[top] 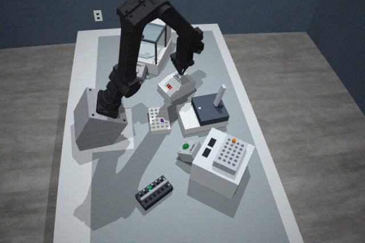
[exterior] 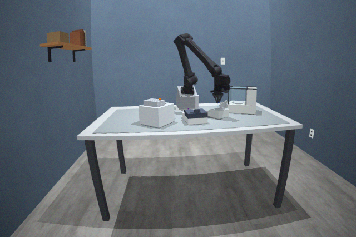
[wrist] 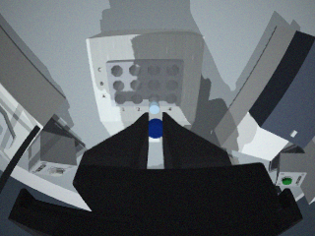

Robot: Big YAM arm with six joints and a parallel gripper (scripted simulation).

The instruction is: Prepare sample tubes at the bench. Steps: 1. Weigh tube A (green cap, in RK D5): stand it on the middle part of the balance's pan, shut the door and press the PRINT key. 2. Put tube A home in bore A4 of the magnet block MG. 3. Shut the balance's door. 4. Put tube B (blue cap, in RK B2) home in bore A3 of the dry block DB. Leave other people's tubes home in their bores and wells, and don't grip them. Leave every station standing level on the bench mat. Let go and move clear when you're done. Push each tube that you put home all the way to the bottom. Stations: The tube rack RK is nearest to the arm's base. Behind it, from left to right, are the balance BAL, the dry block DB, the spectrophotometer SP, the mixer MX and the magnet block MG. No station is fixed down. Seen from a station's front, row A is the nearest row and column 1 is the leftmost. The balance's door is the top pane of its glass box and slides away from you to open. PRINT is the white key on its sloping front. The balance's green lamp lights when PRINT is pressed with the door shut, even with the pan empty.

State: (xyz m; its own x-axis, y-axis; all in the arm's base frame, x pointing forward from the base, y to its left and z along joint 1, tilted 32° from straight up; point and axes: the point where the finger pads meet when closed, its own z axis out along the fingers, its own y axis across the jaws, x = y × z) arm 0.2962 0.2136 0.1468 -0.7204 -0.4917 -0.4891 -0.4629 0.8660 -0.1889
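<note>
My gripper is now 2 cm above the tube B. Also, from my hand: white tube rack 11 cm behind, 20 cm to the right, 10 cm below; then balance door 17 cm behind, 18 cm to the left, 10 cm above; then dry block DB 2 cm behind, 8 cm below.
</note>
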